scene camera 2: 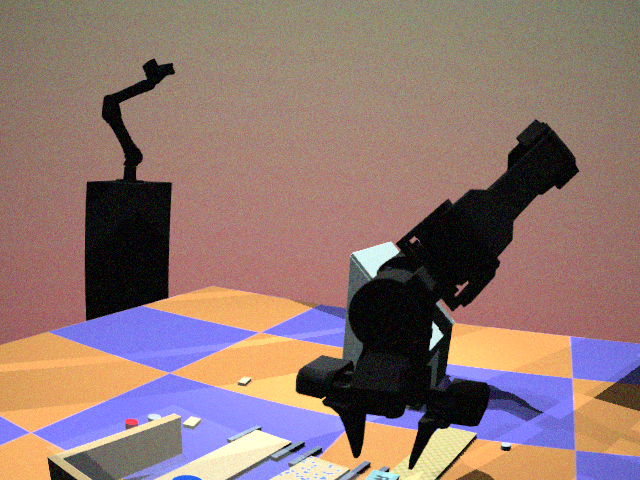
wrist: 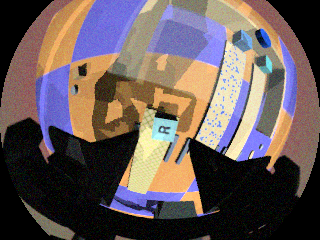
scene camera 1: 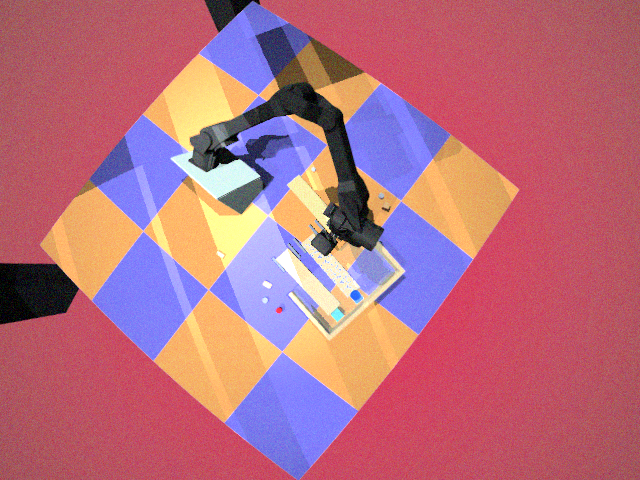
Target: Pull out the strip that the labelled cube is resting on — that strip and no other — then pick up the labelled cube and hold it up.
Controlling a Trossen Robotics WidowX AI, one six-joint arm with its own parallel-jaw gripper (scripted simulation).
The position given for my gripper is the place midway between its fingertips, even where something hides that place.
Observation:
My gripper [scene camera 2: 383,462] is open, with nothing in its grasp. Also in view: a strip [scene camera 1: 301,189].
The strip shows as well in the wrist view [wrist: 149,153]. My gripper also shows in the wrist view [wrist: 164,138].

